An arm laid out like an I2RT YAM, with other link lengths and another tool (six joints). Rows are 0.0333 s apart.
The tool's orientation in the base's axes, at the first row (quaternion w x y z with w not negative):
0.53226, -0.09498, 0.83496, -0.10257
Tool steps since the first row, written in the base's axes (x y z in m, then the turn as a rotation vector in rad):
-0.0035, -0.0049, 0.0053, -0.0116, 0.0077, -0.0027
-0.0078, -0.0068, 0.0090, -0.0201, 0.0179, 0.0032
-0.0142, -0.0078, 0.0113, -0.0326, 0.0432, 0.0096
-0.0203, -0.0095, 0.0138, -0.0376, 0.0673, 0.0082
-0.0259, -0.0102, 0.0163, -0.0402, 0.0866, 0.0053
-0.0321, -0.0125, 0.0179, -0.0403, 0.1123, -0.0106
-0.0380, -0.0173, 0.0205, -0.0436, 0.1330, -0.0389
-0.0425, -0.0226, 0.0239, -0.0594, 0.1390, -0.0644
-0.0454, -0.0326, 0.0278, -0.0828, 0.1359, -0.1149
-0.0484, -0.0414, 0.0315, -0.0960, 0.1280, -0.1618
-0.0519, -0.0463, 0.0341, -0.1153, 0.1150, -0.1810
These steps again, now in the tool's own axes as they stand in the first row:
-0.0018, -0.0060, -0.0050, 0.0051, 0.0087, -0.0100
-0.0028, -0.0086, -0.0103, 0.0008, 0.0173, -0.0208
-0.0018, -0.0099, -0.0170, -0.0064, 0.0405, -0.0366
-0.0010, -0.0119, -0.0235, -0.0095, 0.0643, -0.0423
-0.0007, -0.0130, -0.0295, -0.0111, 0.0838, -0.0448
0.0011, -0.0153, -0.0357, -0.0041, 0.1128, -0.0401
0.0026, -0.0203, -0.0418, 0.0163, 0.1406, -0.0329
0.0029, -0.0261, -0.0469, 0.0434, 0.1540, -0.0372
0.0034, -0.0367, -0.0504, 0.0979, 0.1660, -0.0374
0.0038, -0.0460, -0.0540, 0.1463, 0.1718, -0.0295
0.0043, -0.0512, -0.0580, 0.1744, 0.1655, -0.0382

